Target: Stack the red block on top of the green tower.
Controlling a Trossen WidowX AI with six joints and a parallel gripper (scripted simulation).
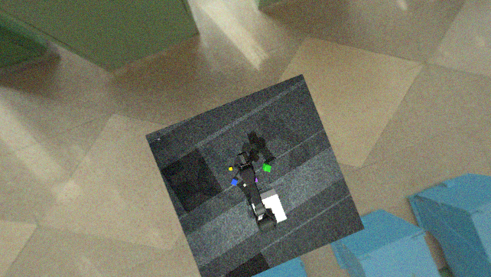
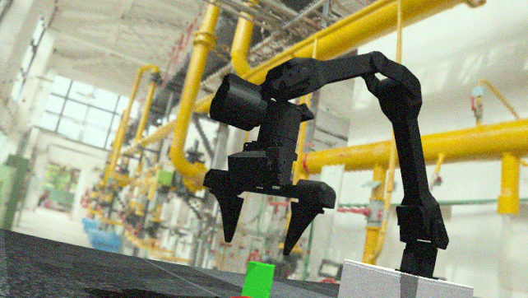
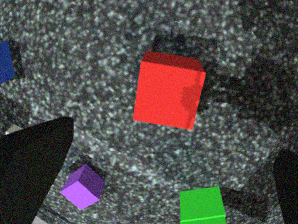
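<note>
Right now my gripper tip is 9 cm above the red block and 1 cm past it. The rest, counted from my gripper tip: yellow block 13 cm to the left, 10 cm below, 2 cm behind; purple block 15 cm behind, 10 cm below, 3 cm to the right; blue block 13 cm to the left, 12 cm behind, 10 cm below.
</note>
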